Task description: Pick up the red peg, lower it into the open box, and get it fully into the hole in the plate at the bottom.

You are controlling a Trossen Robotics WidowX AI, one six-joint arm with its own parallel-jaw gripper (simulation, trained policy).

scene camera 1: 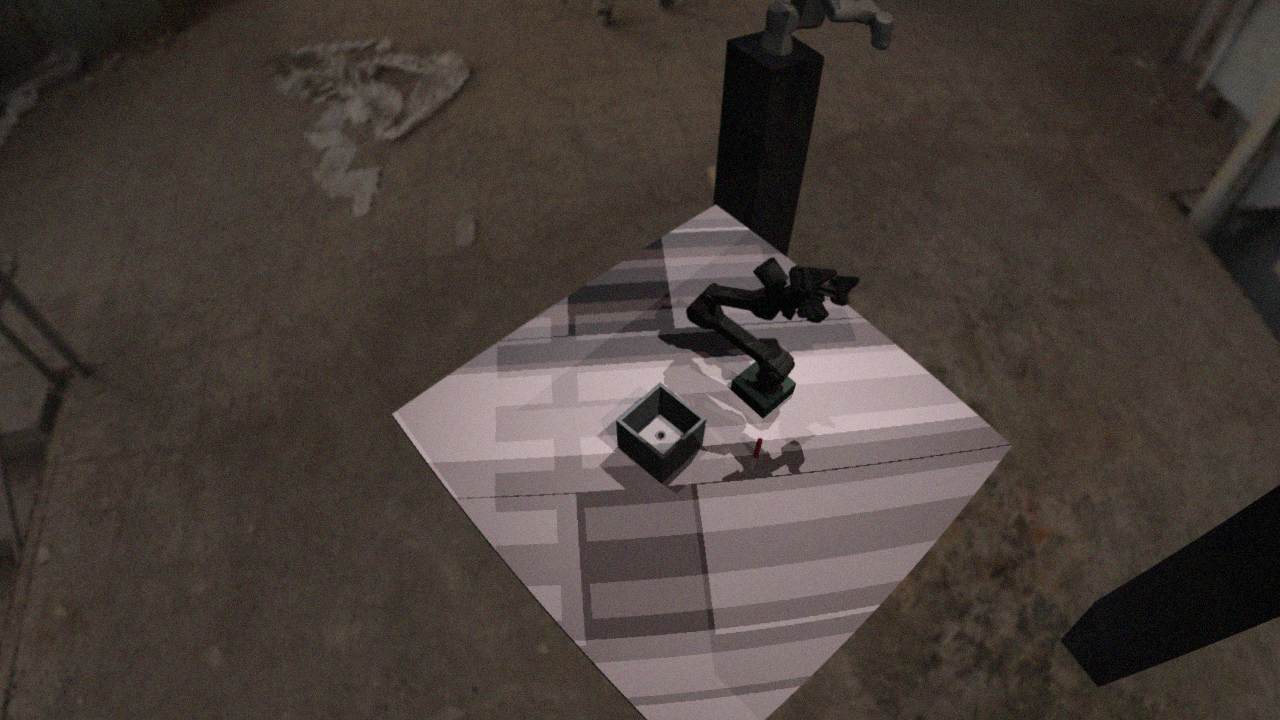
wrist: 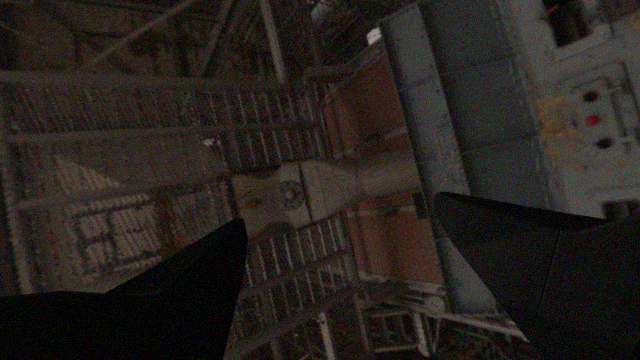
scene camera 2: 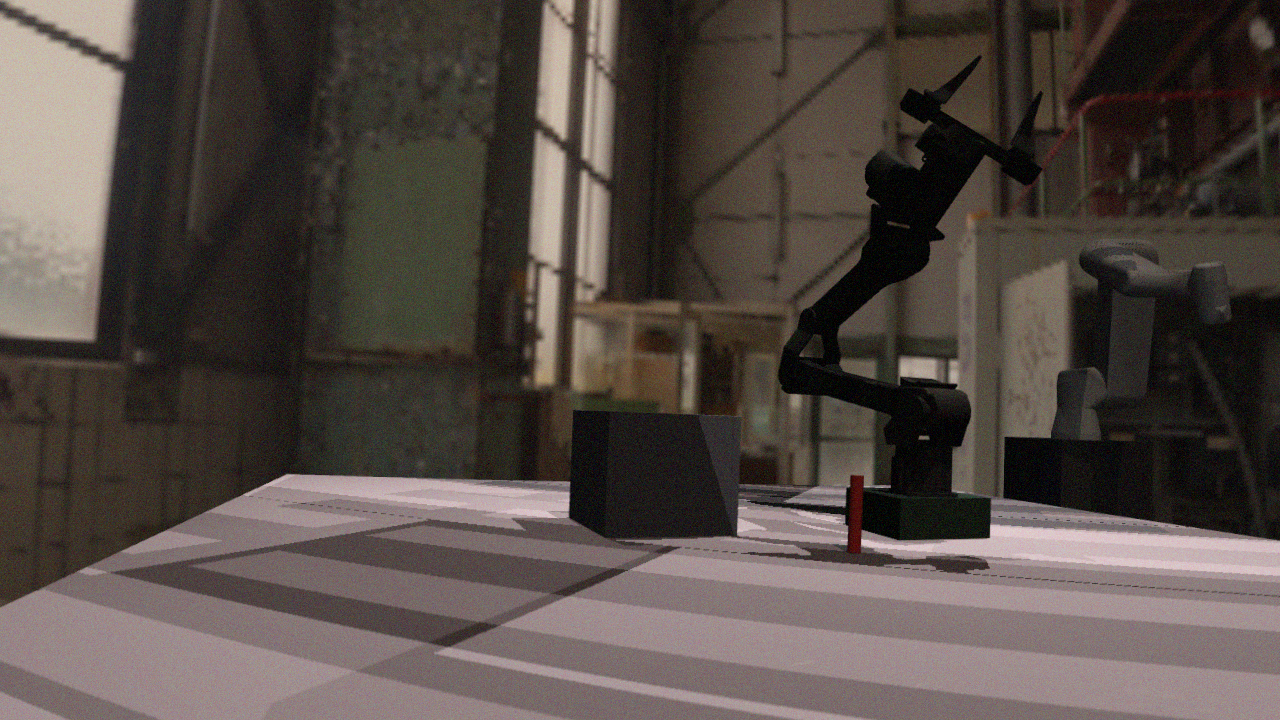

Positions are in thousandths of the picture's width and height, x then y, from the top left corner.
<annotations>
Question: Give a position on a dark box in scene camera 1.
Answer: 516,556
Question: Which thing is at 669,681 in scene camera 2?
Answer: A red peg.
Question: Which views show the dark box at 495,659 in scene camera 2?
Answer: Scene camera 1 and scene camera 2 only.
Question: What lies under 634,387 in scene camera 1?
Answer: The gripper.
</annotations>
